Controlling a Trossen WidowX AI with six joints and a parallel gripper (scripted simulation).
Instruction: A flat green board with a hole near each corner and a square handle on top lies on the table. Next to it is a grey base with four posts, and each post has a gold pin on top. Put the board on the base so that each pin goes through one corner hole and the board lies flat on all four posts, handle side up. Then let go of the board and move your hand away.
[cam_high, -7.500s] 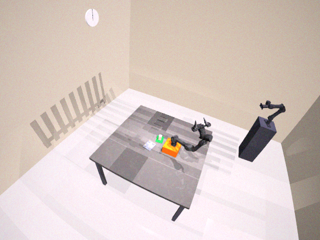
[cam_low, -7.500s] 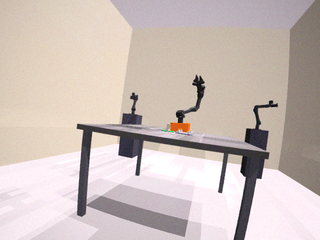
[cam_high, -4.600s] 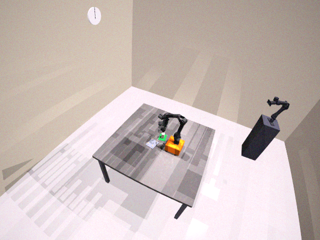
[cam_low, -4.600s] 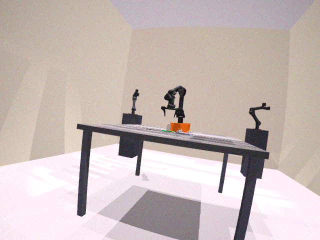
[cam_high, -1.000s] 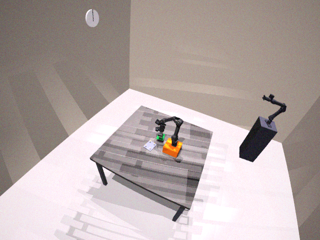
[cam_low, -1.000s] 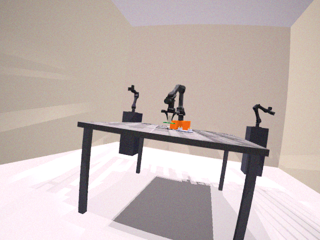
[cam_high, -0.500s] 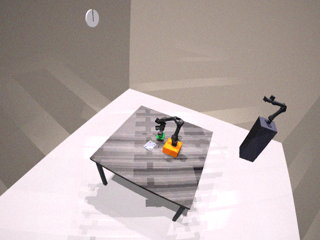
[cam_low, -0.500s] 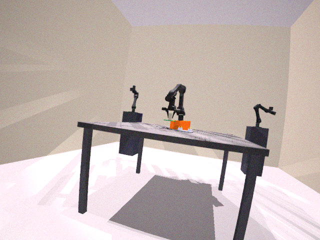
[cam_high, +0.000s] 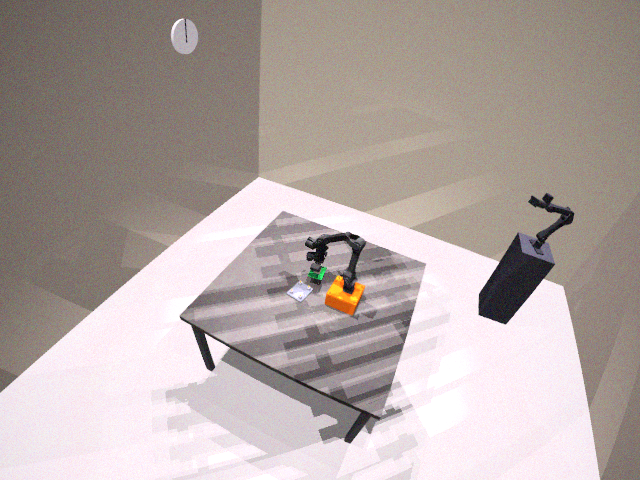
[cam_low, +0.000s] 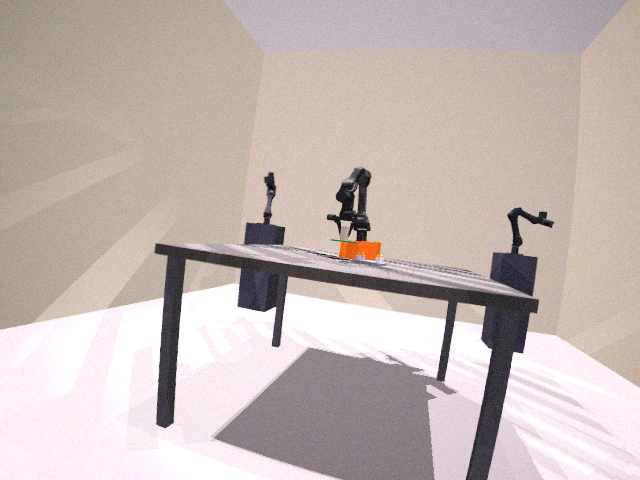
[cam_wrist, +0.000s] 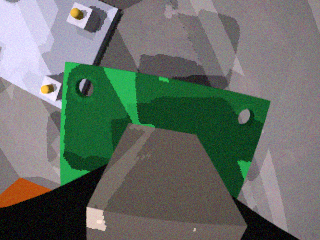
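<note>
The grey base is 50 mm ahead of my gripper tip, 140 mm to the left of it and 110 mm below it. Also, from my gripper tip: green board: right at my gripper tip.
</note>
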